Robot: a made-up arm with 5 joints. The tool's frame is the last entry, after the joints. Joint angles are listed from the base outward. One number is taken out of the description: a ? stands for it. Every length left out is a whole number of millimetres.
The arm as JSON. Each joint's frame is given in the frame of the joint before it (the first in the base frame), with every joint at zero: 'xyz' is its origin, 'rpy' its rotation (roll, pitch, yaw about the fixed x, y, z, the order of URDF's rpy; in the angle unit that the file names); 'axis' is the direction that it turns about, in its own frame. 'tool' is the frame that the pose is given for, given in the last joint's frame.
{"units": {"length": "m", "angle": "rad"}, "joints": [
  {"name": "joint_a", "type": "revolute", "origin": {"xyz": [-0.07, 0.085, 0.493], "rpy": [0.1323, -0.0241, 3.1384]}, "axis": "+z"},
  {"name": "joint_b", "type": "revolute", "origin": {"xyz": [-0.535, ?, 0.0], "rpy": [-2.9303, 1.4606, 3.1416]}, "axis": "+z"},
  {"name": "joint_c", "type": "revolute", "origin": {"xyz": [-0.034, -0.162, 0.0], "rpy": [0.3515, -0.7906, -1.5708]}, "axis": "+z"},
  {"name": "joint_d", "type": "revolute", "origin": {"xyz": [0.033, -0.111, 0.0], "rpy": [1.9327, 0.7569, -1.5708]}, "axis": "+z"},
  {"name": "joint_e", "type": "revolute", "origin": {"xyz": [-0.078, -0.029, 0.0], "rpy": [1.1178, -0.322, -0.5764]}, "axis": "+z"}
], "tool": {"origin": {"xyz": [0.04, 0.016, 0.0], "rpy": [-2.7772, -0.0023, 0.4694]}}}
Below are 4 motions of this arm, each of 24 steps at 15 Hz.
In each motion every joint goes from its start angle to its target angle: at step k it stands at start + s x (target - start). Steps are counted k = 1, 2, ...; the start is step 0. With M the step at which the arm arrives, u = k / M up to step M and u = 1 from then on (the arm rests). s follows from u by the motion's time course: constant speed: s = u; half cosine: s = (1 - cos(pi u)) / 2; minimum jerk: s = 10 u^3 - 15 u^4 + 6 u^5.
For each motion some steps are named. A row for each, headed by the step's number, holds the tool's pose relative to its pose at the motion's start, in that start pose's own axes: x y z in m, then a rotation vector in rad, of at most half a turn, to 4 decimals.
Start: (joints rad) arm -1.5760 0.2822 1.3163 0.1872 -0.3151
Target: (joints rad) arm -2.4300 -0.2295 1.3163 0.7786 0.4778
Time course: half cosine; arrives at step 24
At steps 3, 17, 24:
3: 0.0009 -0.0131 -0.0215 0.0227 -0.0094 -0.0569
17: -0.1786 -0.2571 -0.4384 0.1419 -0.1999 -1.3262
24: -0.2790 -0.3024 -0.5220 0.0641 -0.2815 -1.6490

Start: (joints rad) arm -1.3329 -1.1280 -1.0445 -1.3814 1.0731
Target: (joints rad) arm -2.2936 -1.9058 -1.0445 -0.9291 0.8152
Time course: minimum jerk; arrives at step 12
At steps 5, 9, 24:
5: -0.0522 -0.1687 0.1238 0.4174 -0.2411 0.0617
9: -0.2379 -0.4198 0.2246 0.8973 -0.7431 0.3309
24: -0.2833 -0.4609 0.2287 0.9537 -0.8483 0.4033

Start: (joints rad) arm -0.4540 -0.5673 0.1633 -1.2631 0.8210
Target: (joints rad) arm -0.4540 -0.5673 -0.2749 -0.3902 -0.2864
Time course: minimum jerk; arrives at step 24
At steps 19, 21, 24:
19: -0.0030 0.0715 -0.0174 1.0118 0.1540 0.8404
21: -0.0033 0.0741 -0.0151 1.0628 0.1378 0.8779
24: -0.0034 0.0750 -0.0143 1.0796 0.1319 0.8900

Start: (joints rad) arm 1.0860 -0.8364 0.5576 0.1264 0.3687
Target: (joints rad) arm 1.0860 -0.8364 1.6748 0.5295 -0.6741
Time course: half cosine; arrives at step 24
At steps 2, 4, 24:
2: -0.0007 0.0014 -0.0008 -0.0039 -0.0097 0.0250
4: -0.0030 0.0052 -0.0033 -0.0170 -0.0374 0.0989
24: -0.0475 0.0292 -0.0859 -0.6868 -0.3557 1.4967

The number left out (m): -0.36
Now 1 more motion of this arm.
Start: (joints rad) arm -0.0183 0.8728 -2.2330 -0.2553 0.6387
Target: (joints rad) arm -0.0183 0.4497 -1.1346 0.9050 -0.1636
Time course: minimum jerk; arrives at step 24
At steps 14, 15, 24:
14: -0.0714 0.0590 -0.0421 0.3053 -0.3786 0.6940
15: -0.0810 0.0639 -0.0453 0.3367 -0.4198 0.7906
24: -0.1230 0.0773 -0.0553 0.4594 -0.5782 1.1864

